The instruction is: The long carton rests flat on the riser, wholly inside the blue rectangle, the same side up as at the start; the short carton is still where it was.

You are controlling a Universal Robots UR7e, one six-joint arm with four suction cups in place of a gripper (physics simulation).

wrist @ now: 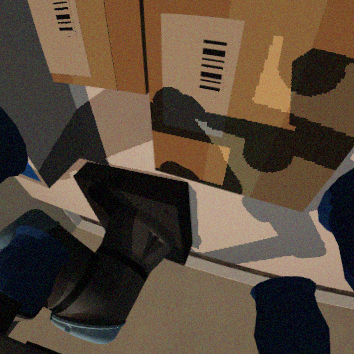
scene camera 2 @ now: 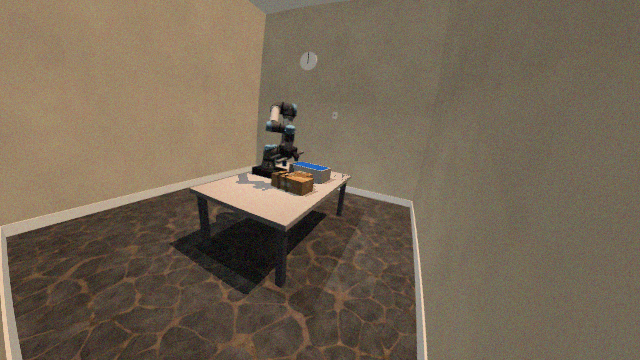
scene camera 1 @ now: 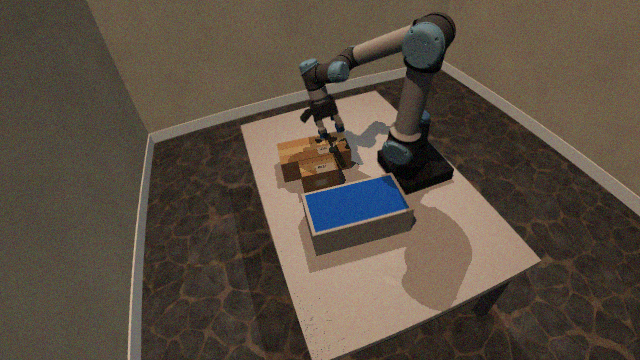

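Where they show: hand, its tool point: (wrist: 160,234) (scene camera 2: 287,161) (scene camera 1: 329,127); arm's base, origin of its link: (wrist: 142,229) (scene camera 2: 268,168).
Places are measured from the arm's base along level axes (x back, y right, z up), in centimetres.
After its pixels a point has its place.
The long carton (scene camera 1: 291,154) {x -51.2, y 10.7, z 4.2 cm} (scene camera 2: 300,186) {x -55.5, y 20.3, z 1.1 cm} (wrist: 260,27) {x -39.8, y 12.6, z 4.5 cm} lies flat on the table, label up, with arm shadows across it. The short carton (scene camera 1: 319,181) {x -42.1, y -4.9, z 0.0 cm} (wrist: 122,45) {x -37.6, y 3.7, z 4.5 cm} stands beside it, on the riser side. The grey riser (scene camera 1: 362,234) {x -32.5, y -35.0, z -0.2 cm} (scene camera 2: 324,175) {x -50.3, y -22.5, z 1.0 cm} (wrist: 22,65) {x -33.3, y -15.0, z 0.4 cm} carries the blue rectangle (scene camera 1: 355,204) {x -32.6, y -26.3, z 6.0 cm} (scene camera 2: 310,166) {x -33.8, y -22.5, z 6.0 cm}, and no carton is on it. My gripper (scene camera 1: 331,132) {x -33.4, y 11.1, z 14.5 cm} (scene camera 2: 290,161) {x -33.4, y 11.1, z 14.5 cm} is open, suction cups bare and pointing down, low near the end of the long carton towards the arm's base. In the wrist view its dark blue cups show at the sides and bottom. The exact gap to the carton is hard to tell.
The arm's black base (scene camera 1: 425,172) {x 1.7, y -11.4, z -0.5 cm} (scene camera 2: 263,171) {x -3.2, y 8.9, z -1.0 cm} (wrist: 175,195) {x -13.2, y 6.4, z -2.3 cm} stands on the table (scene camera 1: 360,295) {x -38.5, y -54.5, z -6.0 cm} (scene camera 2: 235,197) {x -29.1, y 56.7, z -6.0 cm}, beside the riser and cartons. The short carton is close to both the long carton and the riser. Room walls stand beyond the table.
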